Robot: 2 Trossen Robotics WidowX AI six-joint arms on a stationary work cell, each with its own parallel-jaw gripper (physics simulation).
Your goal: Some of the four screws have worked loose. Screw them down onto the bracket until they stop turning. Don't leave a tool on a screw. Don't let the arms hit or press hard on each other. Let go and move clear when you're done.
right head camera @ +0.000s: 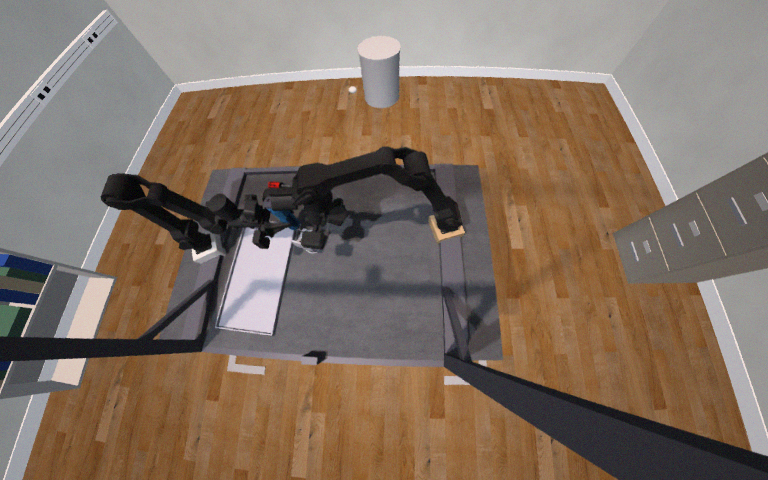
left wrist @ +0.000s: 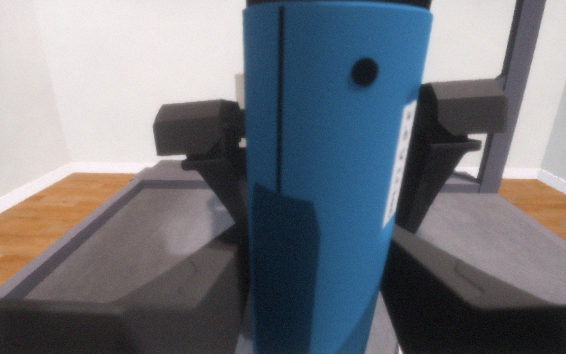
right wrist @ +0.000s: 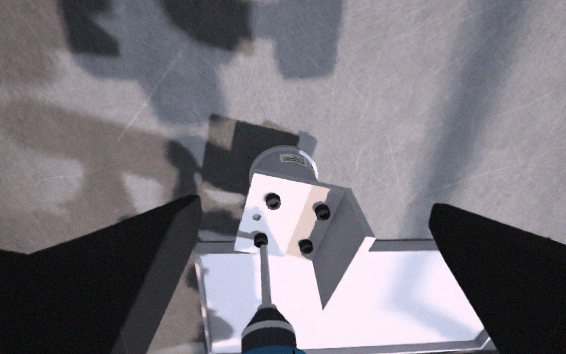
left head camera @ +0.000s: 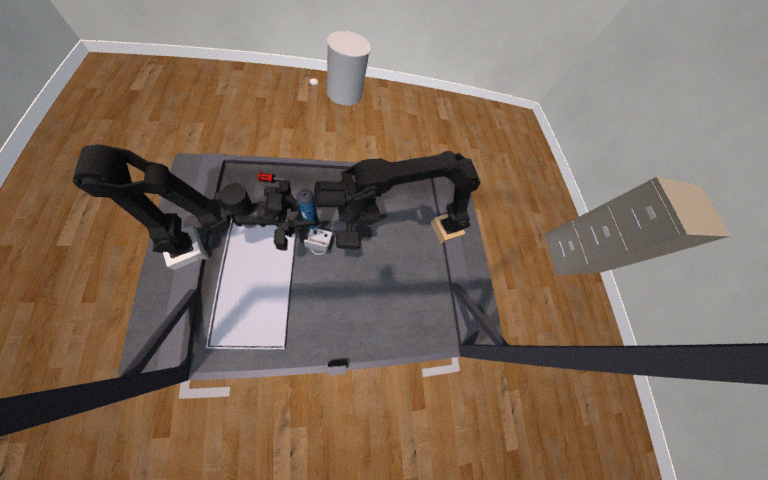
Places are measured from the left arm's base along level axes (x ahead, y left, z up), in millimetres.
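Where they show: left gripper, between the fingertips: [right head camera: 292,218] [left wrist: 312,230] [left head camera: 315,215]; right gripper, between the fingertips: [right head camera: 320,231] [right wrist: 316,210] [left head camera: 341,230]; left arm's base, origin of its link: [right head camera: 203,244] [left head camera: 179,245]; right arm's base, origin of its link: [right head camera: 446,224] [left head camera: 450,225].
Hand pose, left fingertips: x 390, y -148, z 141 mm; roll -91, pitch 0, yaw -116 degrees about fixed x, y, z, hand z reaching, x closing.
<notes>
Things, the pixels of their centre, and the offset from my left fingertips.
- blue power screwdriver, middle of its body: [left wrist: 311,272] [left head camera: 310,216] [right head camera: 288,218] 7 mm down, 13 mm back, 7 mm left
- near-left screw, middle of its body: [right wrist: 260,235] 135 mm down, 4 mm back, 6 mm left
- white bracket, middle of its body: [right wrist: 293,240] [left head camera: 318,237] [right head camera: 306,237] 115 mm down, 2 mm back, 19 mm right
- far-left screw, middle of its body: [right wrist: 273,196] 136 mm down, 23 mm ahead, 17 mm right
- far-right screw, middle of its body: [right wrist: 321,207] 134 mm down, 0 mm ahead, 43 mm right
- near-right screw, middle of its body: [right wrist: 305,241] 136 mm down, 27 mm back, 20 mm right
- red screwdriver, middle of its body: [left head camera: 271,178] [right head camera: 279,185] 184 mm down, 49 mm back, 299 mm left
- white tray, middle of its body: [right wrist: 368,307] [left head camera: 255,278] [right head camera: 257,273] 191 mm down, 231 mm back, 33 mm right
A blue power screwdriver [left head camera: 307,212] [left wrist: 330,150] [right head camera: 283,217] stands roughly upright in my left gripper [left head camera: 304,220] [left wrist: 312,230], which is shut on it. In the right wrist view its bit [right wrist: 265,280] ends at the near-left screw [right wrist: 260,240]; whether it is seated is unclear. The white bracket [left head camera: 318,241] [right wrist: 289,220] also bears a far-left screw [right wrist: 272,201], a far-right screw [right wrist: 322,212] and a near-right screw [right wrist: 306,246]. Their heights are hard to judge. My right gripper [left head camera: 339,217] [right wrist: 316,210] is open and empty above the bracket, close beside the blue tool.
A red screwdriver [left head camera: 265,177] [right head camera: 274,185] lies at the table's back left. A white tray [left head camera: 257,283] [right head camera: 254,283] [right wrist: 400,300] lies left of the bracket in the head views. The two arms are close together over the bracket. Dark frame posts stand at the table's front corners.
</notes>
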